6 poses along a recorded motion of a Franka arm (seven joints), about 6.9 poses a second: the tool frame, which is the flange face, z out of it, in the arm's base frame.
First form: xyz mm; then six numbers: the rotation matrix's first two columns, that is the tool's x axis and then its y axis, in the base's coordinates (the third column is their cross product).
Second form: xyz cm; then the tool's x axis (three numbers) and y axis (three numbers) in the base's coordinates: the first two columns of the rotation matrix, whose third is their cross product. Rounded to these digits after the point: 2 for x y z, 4 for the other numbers.
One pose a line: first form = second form
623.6 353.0 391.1 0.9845 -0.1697 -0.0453 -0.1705 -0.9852 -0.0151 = 62.36 35.30 39.11 0.9845 -0.1697 -0.0453 -0.1705 -0.9852 -0.0151
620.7 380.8 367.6 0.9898 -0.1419 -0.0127 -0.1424 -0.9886 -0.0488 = 62.07 38.08 36.76 0.9898 -0.1419 -0.0127 -0.1424 -0.9886 -0.0488
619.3 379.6 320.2 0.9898 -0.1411 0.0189 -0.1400 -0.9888 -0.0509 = 61.93 37.96 32.02 0.9898 -0.1411 0.0189 -0.1400 -0.9888 -0.0509
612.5 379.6 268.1 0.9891 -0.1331 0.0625 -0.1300 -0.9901 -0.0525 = 61.25 37.96 26.81 0.9891 -0.1331 0.0625 -0.1300 -0.9901 -0.0525
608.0 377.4 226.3 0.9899 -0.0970 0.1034 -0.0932 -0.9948 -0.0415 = 60.80 37.74 22.63 0.9899 -0.0970 0.1034 -0.0932 -0.9948 -0.0415
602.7 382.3 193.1 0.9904 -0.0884 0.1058 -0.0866 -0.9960 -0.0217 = 60.27 38.23 19.31 0.9904 -0.0884 0.1058 -0.0866 -0.9960 -0.0217
